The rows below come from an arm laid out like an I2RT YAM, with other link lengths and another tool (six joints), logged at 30 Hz.
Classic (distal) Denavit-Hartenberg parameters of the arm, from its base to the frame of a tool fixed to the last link. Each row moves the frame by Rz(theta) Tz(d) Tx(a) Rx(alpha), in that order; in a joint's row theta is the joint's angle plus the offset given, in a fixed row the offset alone. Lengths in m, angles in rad.
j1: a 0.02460; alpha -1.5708; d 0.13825; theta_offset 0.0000
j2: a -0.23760; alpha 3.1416; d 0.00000; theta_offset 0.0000
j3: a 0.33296; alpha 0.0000; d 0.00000; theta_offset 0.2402
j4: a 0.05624; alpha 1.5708; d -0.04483; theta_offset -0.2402
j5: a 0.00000; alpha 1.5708; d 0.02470; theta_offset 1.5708
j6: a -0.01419; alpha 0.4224; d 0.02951; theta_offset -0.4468
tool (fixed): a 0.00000; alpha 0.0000; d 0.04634; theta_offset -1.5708
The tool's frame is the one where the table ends.
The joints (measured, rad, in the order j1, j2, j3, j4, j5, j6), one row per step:
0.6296, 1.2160, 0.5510, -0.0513, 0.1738, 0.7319
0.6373, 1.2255, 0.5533, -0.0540, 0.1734, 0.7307
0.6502, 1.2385, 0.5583, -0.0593, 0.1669, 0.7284
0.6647, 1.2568, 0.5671, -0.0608, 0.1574, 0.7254
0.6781, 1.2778, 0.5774, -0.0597, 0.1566, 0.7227
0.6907, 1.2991, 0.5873, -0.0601, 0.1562, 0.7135
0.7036, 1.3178, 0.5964, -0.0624, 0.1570, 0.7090
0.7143, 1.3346, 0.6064, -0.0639, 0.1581, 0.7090
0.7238, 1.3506, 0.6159, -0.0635, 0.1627, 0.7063
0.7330, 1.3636, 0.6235, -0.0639, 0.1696, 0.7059
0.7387, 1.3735, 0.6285, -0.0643, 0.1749, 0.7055
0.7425, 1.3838, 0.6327, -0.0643, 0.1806, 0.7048
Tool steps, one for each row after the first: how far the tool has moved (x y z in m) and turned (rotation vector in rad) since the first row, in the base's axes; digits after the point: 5 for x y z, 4 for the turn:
-0.00162, 0.00213, -0.00236, -0.0065, 0.0078, 0.0088
-0.00449, 0.00613, -0.00503, -0.0126, 0.0203, 0.0280
-0.00704, 0.01139, -0.00757, -0.0163, 0.0319, 0.0516
-0.00860, 0.01619, -0.01018, -0.0237, 0.0389, 0.0673
-0.01033, 0.02071, -0.01332, -0.0371, 0.0454, 0.0863
-0.01235, 0.02494, -0.01611, -0.0481, 0.0529, 0.1017
-0.01353, 0.02876, -0.01788, -0.0540, 0.0588, 0.1116
-0.01428, 0.03219, -0.01948, -0.0624, 0.0605, 0.1196
-0.01522, 0.03507, -0.02090, -0.0703, 0.0617, 0.1240
-0.01576, 0.03681, -0.02231, -0.0769, 0.0633, 0.1262
-0.01592, 0.03796, -0.02413, -0.0844, 0.0652, 0.1264

